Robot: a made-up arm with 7 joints. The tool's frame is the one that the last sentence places.
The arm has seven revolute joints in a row. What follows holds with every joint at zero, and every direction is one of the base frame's. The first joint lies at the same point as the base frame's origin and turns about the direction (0, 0.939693, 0.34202). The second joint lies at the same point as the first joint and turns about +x. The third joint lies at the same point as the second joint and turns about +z. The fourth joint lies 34 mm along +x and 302.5 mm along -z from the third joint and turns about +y. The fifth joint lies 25.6 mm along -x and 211.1 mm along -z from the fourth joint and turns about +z. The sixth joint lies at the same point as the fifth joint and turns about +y. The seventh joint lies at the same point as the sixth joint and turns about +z. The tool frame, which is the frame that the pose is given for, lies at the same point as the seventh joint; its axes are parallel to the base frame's.
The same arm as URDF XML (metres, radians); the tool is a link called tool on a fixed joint. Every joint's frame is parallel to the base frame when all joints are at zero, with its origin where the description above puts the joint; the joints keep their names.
<robot name="arm">
  <joint name="joint 1" type="continuous">
    <parent link="base"/>
    <child link="link1"/>
    <origin xyz="0.0000 0.0000 0.0000"/>
    <axis xyz="0 0.9397 0.342"/>
  </joint>
  <joint name="joint 2" type="continuous">
    <parent link="link1"/>
    <child link="link2"/>
    <origin xyz="0.0000 0.0000 0.0000"/>
    <axis xyz="1 0 0"/>
  </joint>
  <joint name="joint 3" type="continuous">
    <parent link="link2"/>
    <child link="link3"/>
    <origin xyz="0.0000 0.0000 0.0000"/>
    <axis xyz="0 0 1"/>
  </joint>
  <joint name="joint 4" type="continuous">
    <parent link="link3"/>
    <child link="link4"/>
    <origin xyz="0.0340 0.0000 -0.3025"/>
    <axis xyz="0 1 0"/>
  </joint>
  <joint name="joint 5" type="continuous">
    <parent link="link4"/>
    <child link="link5"/>
    <origin xyz="-0.0256 0.0000 -0.2111"/>
    <axis xyz="0 0 1"/>
  </joint>
  <joint name="joint 6" type="continuous">
    <parent link="link5"/>
    <child link="link6"/>
    <origin xyz="0.0000 0.0000 0.0000"/>
    <axis xyz="0 1 0"/>
  </joint>
  <joint name="joint 7" type="continuous">
    <parent link="link6"/>
    <child link="link7"/>
    <origin xyz="0.0000 0.0000 0.0000"/>
    <axis xyz="0 0 1"/>
  </joint>
  <joint name="tool_joint" type="fixed">
    <parent link="link7"/>
    <child link="tool"/>
    <origin xyz="0.0000 0.0000 0.0000"/>
  </joint>
  <link name="base"/>
  <link name="link1"/>
  <link name="link2"/>
  <link name="link3"/>
  <link name="link4"/>
  <link name="link5"/>
  <link name="link6"/>
  <link name="link7"/>
  <link name="tool"/>
</robot>

